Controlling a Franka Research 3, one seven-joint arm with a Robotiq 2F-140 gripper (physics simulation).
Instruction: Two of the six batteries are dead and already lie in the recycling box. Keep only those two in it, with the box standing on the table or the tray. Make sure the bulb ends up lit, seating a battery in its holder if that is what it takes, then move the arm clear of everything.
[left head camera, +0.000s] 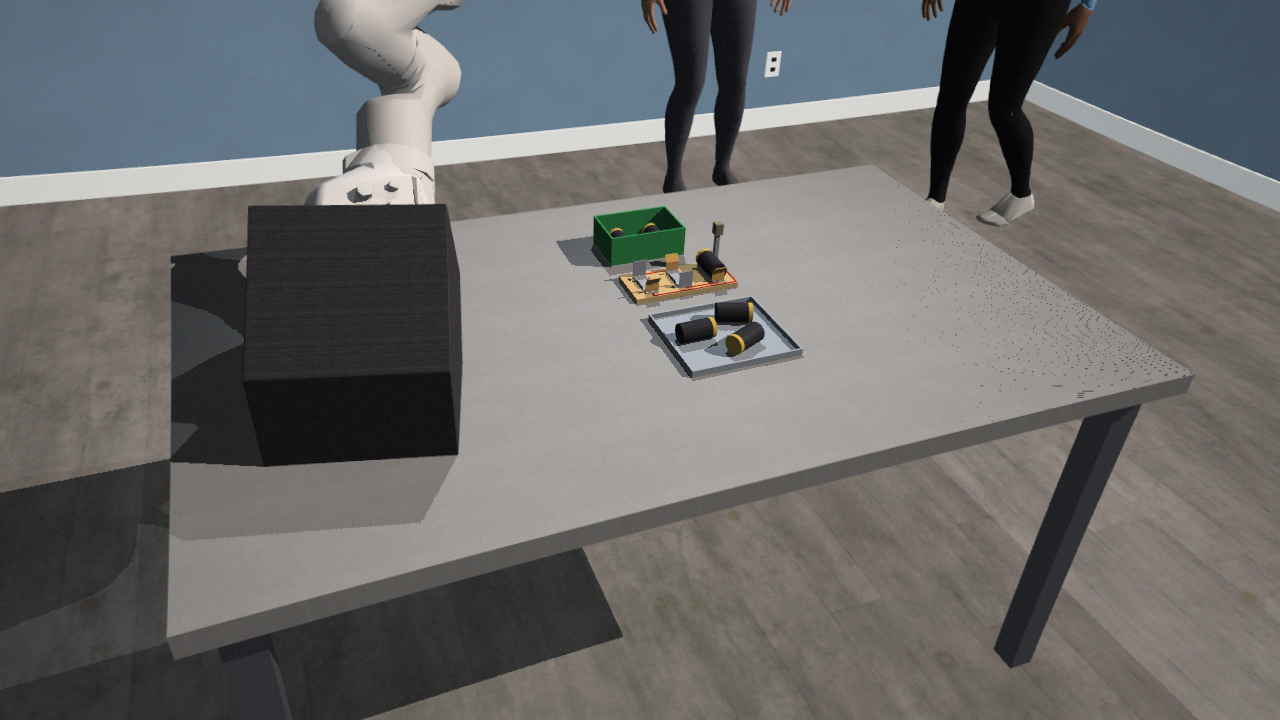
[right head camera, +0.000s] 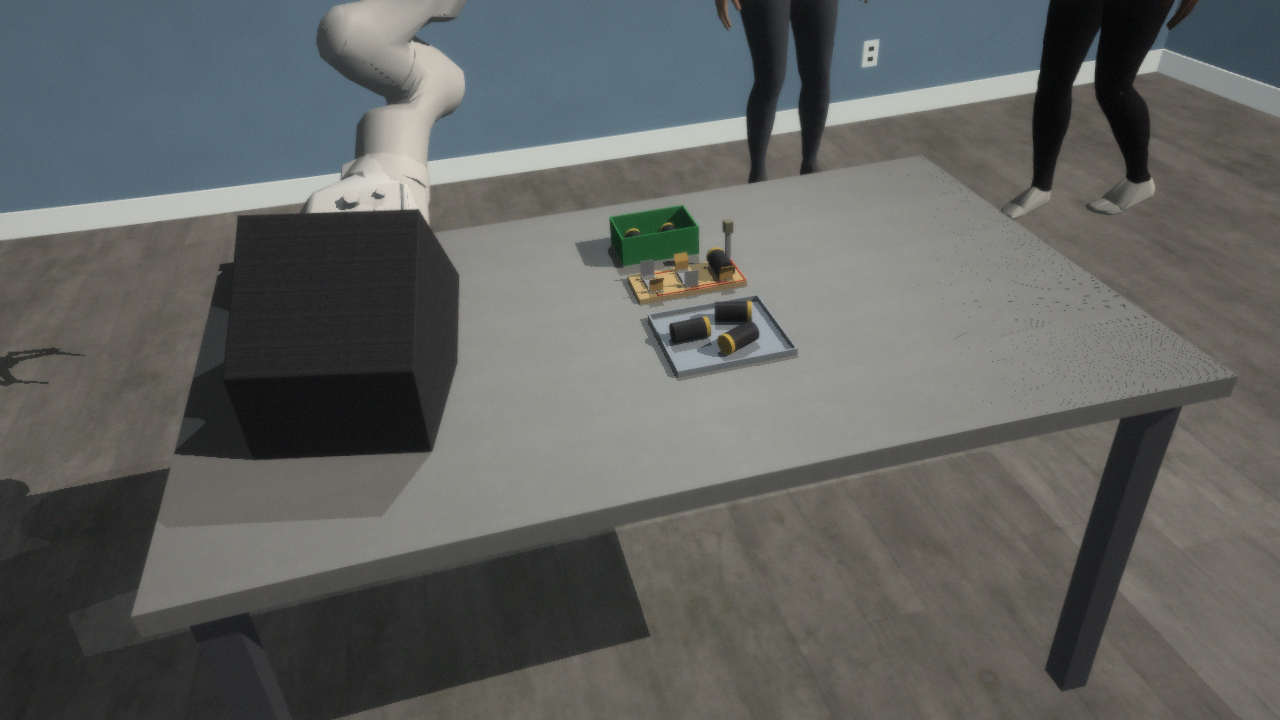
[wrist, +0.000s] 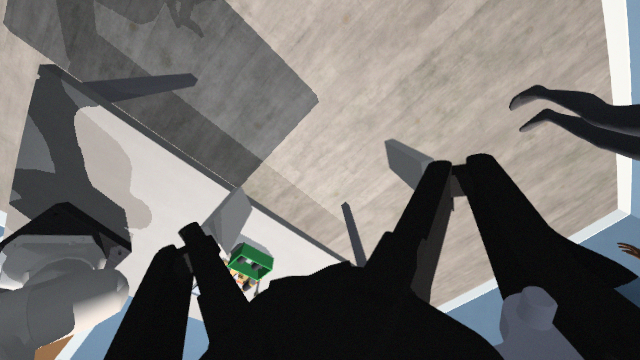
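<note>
The green recycling box (left head camera: 640, 248) (right head camera: 660, 246) (wrist: 260, 255) stands on the table with two dark batteries inside. In front of it, the wooden circuit board (left head camera: 637, 296) (right head camera: 642, 294) has a battery (left head camera: 710, 265) (right head camera: 719, 262) lying in its right holder; its other clips look empty. The bulb (left head camera: 717, 229) (right head camera: 727, 227) on its post looks dull, with no visible glow. Three batteries lie in the grey tray (left head camera: 747, 365) (right head camera: 738, 364), nearer the front. My gripper (wrist: 314, 177) is wide open and empty, high above and away from these things; it does not show in the head views.
A large black block (left head camera: 349, 295) (right head camera: 322, 295) stands at the left of the table (left head camera: 572, 429) (right head camera: 554, 429), in front of my arm (left head camera: 393, 125) (right head camera: 393, 134). My arm's lower part shows at the lower left in the wrist view. Two people stand beyond the table's far side.
</note>
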